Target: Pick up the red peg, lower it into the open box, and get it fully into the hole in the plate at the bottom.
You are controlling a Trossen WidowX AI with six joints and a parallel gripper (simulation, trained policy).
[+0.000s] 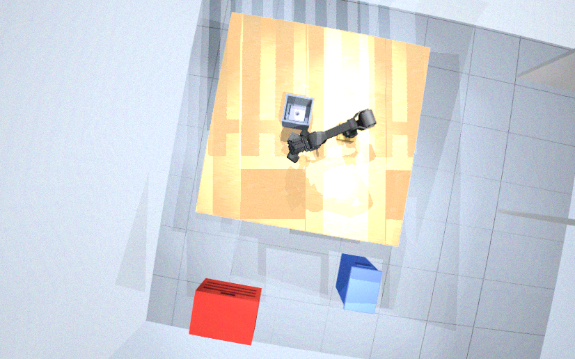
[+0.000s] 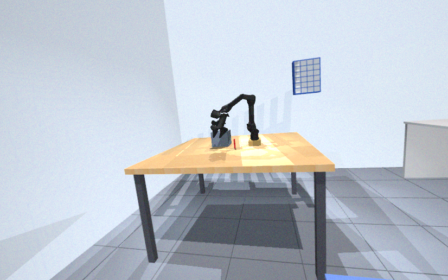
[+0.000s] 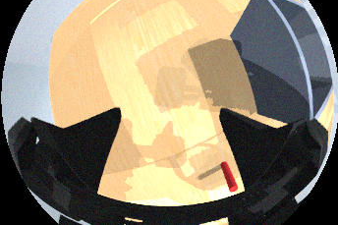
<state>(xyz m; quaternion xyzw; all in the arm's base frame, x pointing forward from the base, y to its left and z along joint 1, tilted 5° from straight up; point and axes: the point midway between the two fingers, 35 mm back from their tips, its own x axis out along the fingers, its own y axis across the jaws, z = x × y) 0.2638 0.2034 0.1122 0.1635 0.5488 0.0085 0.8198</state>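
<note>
Now: the red peg 13 cm behind my gripper tip, 7 cm to the right of it and 7 cm below it.
</note>
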